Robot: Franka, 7 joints.
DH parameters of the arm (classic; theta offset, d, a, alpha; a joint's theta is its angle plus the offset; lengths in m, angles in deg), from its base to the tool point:
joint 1: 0 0.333 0 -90
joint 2: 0 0 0 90
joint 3: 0 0.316 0.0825 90
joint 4: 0 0 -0.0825 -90
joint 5: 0 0.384 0 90
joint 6: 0 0 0.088 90
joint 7: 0 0.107 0 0
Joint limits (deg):
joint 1: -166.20..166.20
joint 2: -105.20..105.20
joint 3: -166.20..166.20
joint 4: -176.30..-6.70
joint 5: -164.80..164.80
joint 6: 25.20..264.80
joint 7: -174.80..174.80
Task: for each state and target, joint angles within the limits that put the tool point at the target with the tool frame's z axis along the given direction. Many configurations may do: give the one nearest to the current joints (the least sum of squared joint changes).
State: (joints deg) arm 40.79 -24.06 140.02 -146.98 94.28 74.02 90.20
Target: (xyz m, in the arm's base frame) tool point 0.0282 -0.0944 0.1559 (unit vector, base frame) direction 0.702 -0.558 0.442
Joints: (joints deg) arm 54.39 -38.01 164.46 -175.98 61.14 65.92 90.20
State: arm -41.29 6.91 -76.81 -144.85 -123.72 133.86 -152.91
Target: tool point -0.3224 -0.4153 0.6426 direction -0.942 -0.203 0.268
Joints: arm -60.98 -28.81 -50.90 -120.40 -133.80 111.55 -152.91
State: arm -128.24 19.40 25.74 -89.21 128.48 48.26 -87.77
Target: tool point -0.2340 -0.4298 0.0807 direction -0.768 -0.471 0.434
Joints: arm -165.74 64.27 39.98 -134.79 164.80 55.50 -87.77
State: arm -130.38 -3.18 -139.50 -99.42 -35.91 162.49 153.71
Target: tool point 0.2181 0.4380 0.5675 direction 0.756 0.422 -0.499
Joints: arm -147.43 23.04 -155.53 -131.89 -50.54 157.49 153.71
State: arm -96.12 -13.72 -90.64 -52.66 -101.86 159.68 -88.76
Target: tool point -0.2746 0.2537 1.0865 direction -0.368 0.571 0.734
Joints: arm -88.81 -21.66 -93.47 -27.96 -110.55 164.86 -88.76
